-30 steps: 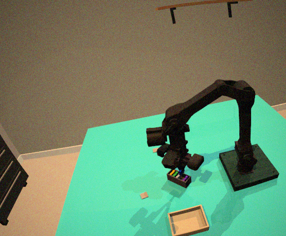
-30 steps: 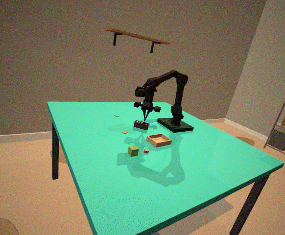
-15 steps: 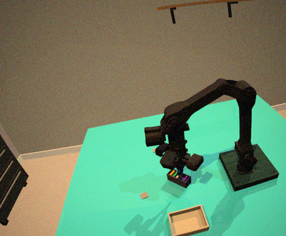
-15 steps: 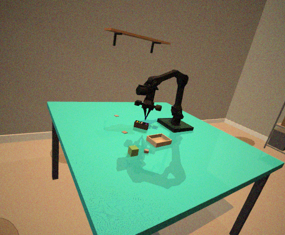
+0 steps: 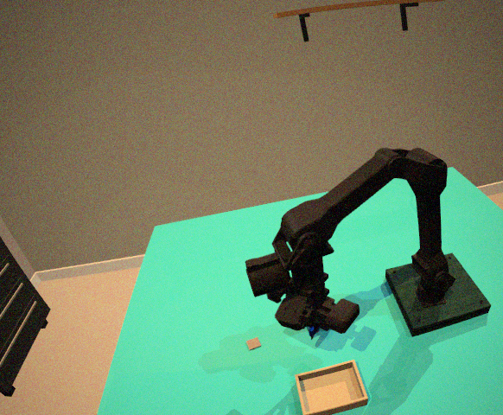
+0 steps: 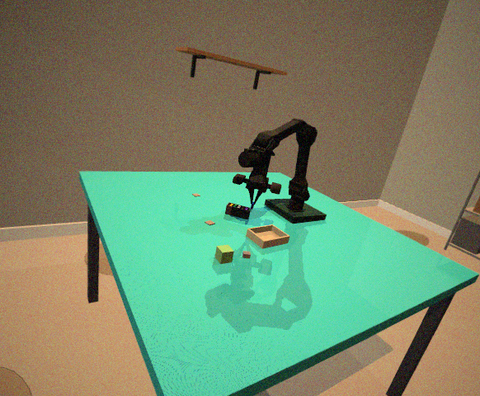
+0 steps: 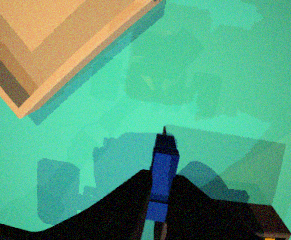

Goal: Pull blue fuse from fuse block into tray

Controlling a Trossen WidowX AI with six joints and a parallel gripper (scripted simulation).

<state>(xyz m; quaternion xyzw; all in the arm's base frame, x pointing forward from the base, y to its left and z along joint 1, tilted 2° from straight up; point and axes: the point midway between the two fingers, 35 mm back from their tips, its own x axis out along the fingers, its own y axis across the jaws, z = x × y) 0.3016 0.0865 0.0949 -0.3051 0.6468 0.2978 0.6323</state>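
The wooden tray is 2 cm behind my gripper tip, 11 cm to the left of it and 10 cm below it. The rest, counted from my gripper tip: purple fuse (3 cm behind, 8 cm to the right, 7 cm below); blue fuse (1 cm below); white fuse (11 cm to the right, 7 cm below).
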